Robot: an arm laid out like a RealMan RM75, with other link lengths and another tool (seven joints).
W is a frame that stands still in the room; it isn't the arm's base.
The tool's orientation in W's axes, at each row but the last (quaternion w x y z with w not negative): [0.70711, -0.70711, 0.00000, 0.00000]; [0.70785, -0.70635, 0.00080, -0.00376]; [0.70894, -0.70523, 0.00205, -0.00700]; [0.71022, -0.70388, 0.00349, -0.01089]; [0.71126, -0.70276, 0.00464, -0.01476]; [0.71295, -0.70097, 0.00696, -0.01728]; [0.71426, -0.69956, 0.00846, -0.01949]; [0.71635, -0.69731, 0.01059, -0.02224]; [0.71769, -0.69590, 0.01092, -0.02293]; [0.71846, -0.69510, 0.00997, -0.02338]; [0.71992, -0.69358, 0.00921, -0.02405]
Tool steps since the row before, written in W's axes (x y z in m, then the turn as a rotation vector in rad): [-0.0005, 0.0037, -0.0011, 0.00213, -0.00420, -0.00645]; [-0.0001, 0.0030, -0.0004, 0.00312, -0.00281, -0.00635]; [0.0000, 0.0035, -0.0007, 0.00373, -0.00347, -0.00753]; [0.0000, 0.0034, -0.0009, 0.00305, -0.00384, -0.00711]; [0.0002, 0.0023, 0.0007, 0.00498, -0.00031, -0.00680]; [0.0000, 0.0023, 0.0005, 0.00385, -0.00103, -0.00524]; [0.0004, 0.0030, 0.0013, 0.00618, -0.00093, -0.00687]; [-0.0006, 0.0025, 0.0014, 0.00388, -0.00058, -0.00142]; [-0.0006, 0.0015, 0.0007, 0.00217, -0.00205, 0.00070]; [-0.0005, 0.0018, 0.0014, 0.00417, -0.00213, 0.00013]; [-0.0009, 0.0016, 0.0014, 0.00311, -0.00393, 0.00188]
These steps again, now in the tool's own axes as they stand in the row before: [-0.0005, 0.0011, 0.0037, 0.00213, 0.00645, -0.00420]; [-0.0001, 0.0004, 0.0030, 0.00311, 0.00636, -0.00280]; [0.0000, 0.0007, 0.0035, 0.00372, 0.00754, -0.00346]; [-0.0001, 0.0009, 0.0034, 0.00305, 0.00711, -0.00384]; [0.0001, -0.0007, 0.0023, 0.00489, 0.00687, -0.00026]; [-0.0001, -0.0005, 0.0023, 0.00381, 0.00528, -0.00099]; [0.0003, -0.0012, 0.0030, 0.00611, 0.00695, -0.00083]; [-0.0007, -0.0013, 0.0025, 0.00388, 0.00147, -0.00044]; [-0.0007, -0.0007, 0.0015, 0.00228, -0.00072, -0.00192]; [-0.0006, -0.0014, 0.0018, 0.00427, -0.00012, -0.00193]; [-0.0009, -0.0014, 0.0016, 0.00333, -0.00195, -0.00371]
